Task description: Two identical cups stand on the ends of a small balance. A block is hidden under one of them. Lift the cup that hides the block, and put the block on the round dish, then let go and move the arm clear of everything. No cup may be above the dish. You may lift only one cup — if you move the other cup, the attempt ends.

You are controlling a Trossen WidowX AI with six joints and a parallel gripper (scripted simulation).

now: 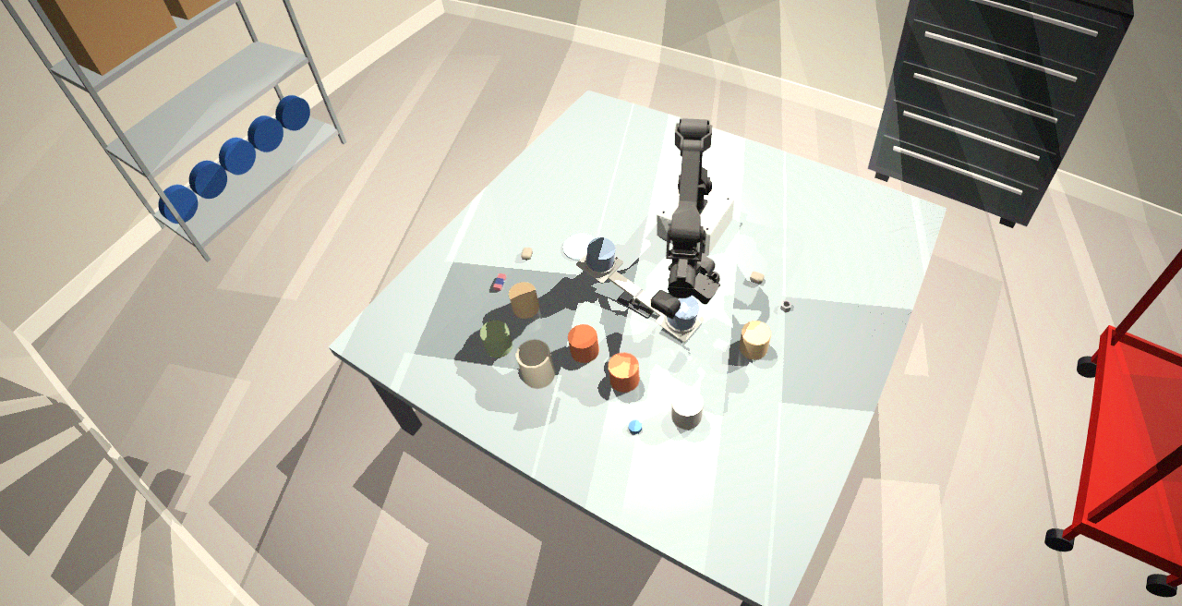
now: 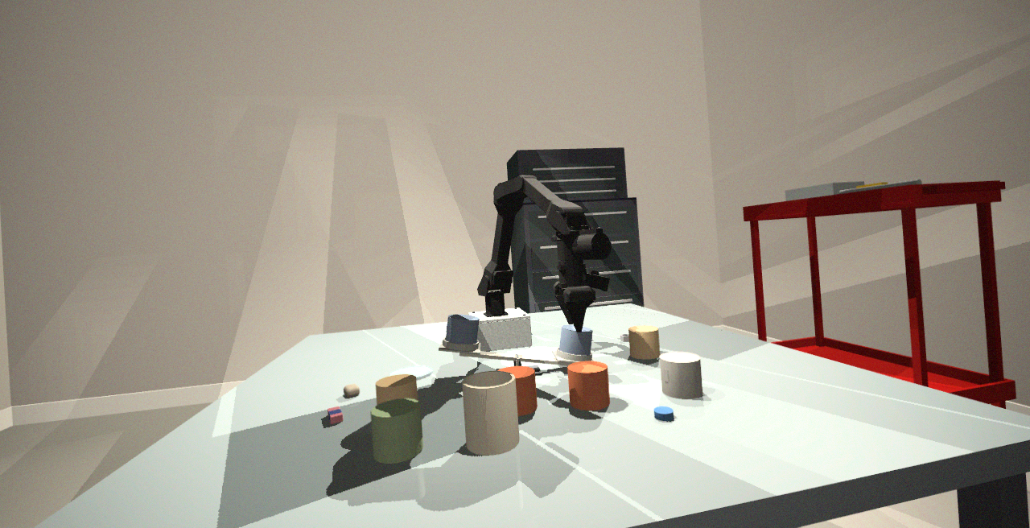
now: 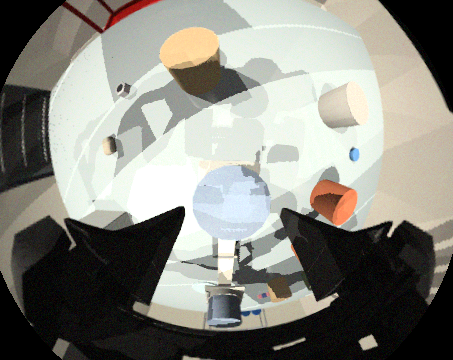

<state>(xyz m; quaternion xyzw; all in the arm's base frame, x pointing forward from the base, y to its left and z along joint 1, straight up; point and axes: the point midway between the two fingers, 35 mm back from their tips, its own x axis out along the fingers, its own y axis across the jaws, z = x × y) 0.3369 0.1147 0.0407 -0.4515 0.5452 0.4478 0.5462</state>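
My gripper tip is 5 cm above the grey block. Also, from my gripper tip: pale round dish (13 cm behind, 37 cm to the right, 9 cm below); then blue disc (30 cm ahead, 2 cm to the left, 9 cm below); then blue cup (2 cm to the left, 3 cm below).
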